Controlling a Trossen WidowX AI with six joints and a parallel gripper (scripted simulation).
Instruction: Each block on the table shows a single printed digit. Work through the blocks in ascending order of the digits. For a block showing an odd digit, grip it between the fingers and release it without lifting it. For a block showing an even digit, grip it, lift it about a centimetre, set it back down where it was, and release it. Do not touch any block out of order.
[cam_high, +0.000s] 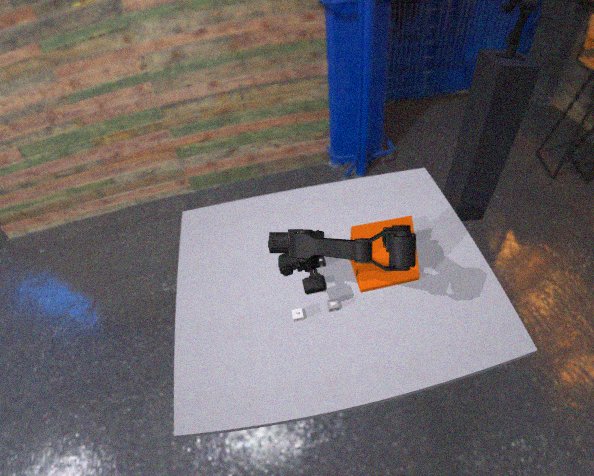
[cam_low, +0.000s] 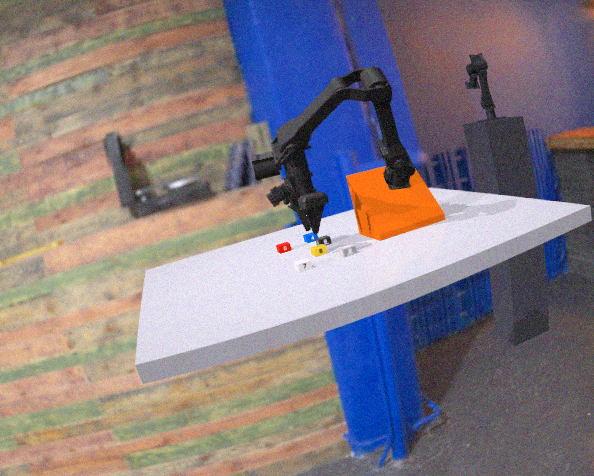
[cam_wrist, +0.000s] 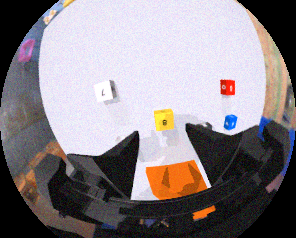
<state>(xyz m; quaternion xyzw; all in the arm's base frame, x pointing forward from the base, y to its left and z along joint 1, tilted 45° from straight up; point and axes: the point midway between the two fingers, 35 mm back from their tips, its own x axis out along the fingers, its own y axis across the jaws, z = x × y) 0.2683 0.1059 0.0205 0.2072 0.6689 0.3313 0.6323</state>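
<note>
My gripper tip is 50 mm above the yellow block, 10 mm to the left of it and 10 mm past it. The rest, counted from my gripper tip: grey block 70 mm to the left, 60 mm behind, 50 mm below; white block 90 mm to the left, 50 mm below, 50 mm ahead; black block 100 mm to the right, 50 mm below, 40 mm behind.
</note>
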